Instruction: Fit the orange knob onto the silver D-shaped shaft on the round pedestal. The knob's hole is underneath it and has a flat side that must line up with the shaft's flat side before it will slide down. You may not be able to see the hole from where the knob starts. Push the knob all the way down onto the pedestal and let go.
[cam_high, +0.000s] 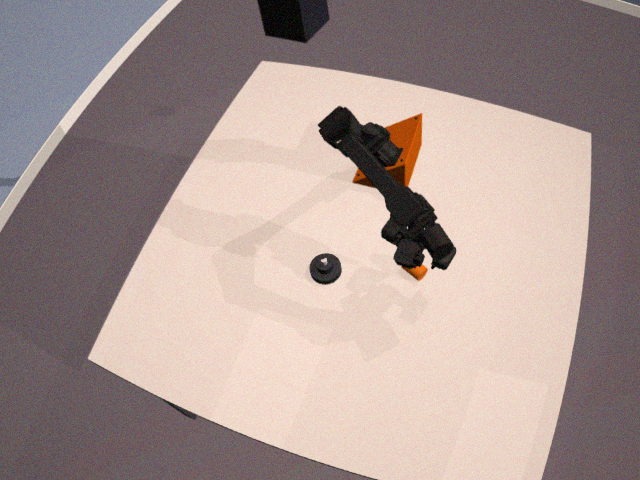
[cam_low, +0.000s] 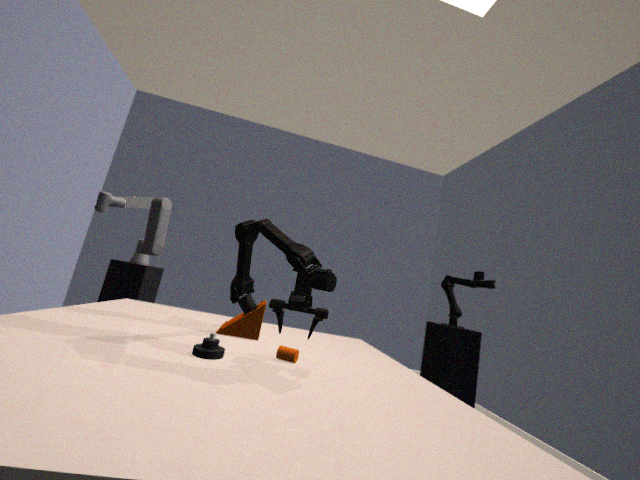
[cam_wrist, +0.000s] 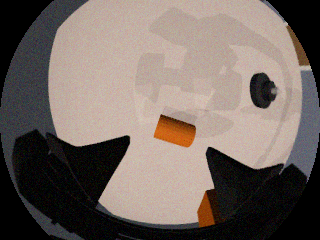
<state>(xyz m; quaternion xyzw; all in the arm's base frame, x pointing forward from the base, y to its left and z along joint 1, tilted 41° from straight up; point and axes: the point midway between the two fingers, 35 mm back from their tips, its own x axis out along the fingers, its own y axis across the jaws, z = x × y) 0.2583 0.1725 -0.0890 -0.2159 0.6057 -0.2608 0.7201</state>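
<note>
Now: the orange knob 60 mm below my gripper tip. Round my gripper tip: black round pedestal 90 mm ahead, 220 mm to the right, 50 mm below.
</note>
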